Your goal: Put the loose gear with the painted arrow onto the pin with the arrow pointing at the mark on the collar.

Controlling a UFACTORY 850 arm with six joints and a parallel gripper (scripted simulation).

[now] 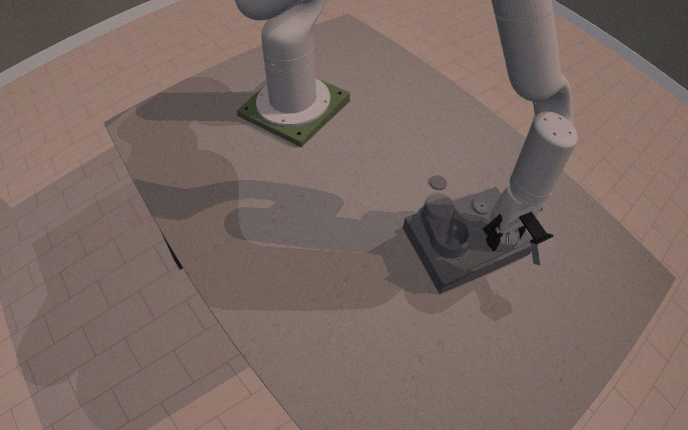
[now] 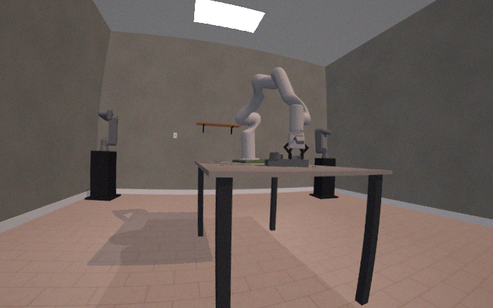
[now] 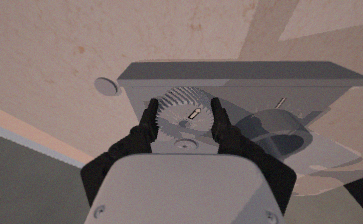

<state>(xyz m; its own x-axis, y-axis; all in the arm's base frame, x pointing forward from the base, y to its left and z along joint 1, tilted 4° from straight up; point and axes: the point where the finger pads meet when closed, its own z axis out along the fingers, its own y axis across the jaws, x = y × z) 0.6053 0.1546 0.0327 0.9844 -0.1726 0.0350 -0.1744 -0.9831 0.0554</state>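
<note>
The grey gear is right at my hand. Also, from my hand: plain disc: 5 cm behind, 4 cm to the left, 1 cm below; then small grey disc: 21 cm behind, 5 cm below.
</note>
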